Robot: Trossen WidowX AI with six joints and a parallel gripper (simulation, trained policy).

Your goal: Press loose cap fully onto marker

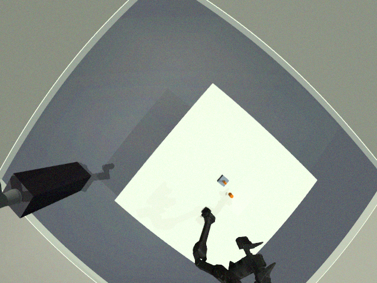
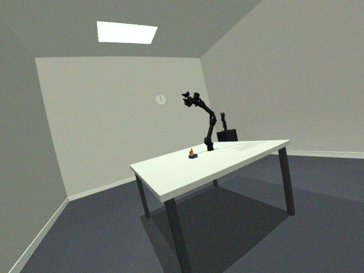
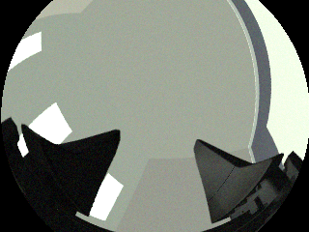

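My gripper tip is 620 mm above the orange cap and 80 mm to the left of it. From my gripper tip the other things lie so: grey holder block (630 mm below, 50 mm to the left, 50 mm ahead).
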